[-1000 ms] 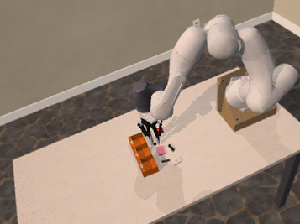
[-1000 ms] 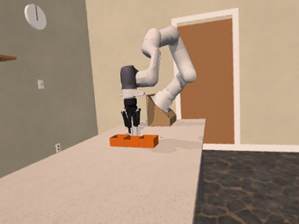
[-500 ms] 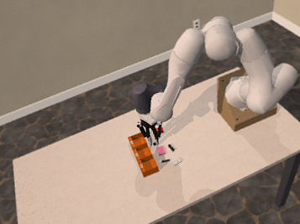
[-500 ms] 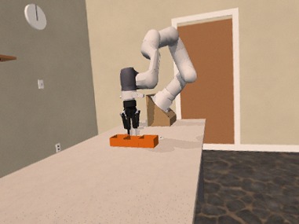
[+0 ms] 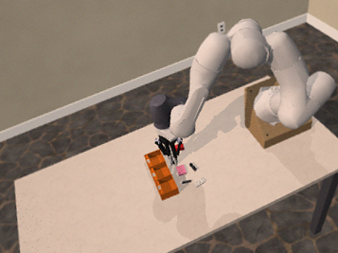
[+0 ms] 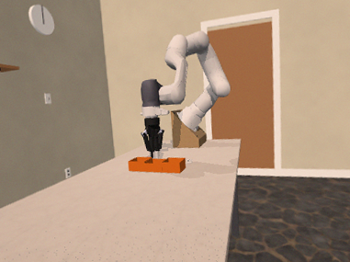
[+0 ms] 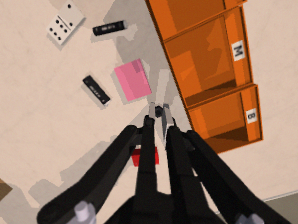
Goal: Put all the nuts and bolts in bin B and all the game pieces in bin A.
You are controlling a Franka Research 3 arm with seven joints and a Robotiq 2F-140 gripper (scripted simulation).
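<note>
Right now the pink square is 2 cm behind my hand, 6 cm to the left of it and 3 cm below it. Round my hand: orange bin 8 cm ahead, 5 cm to the left, 1 cm below; black nut 3 cm below; red piece 6 cm behind, 7 cm to the right, 3 cm below.
</note>
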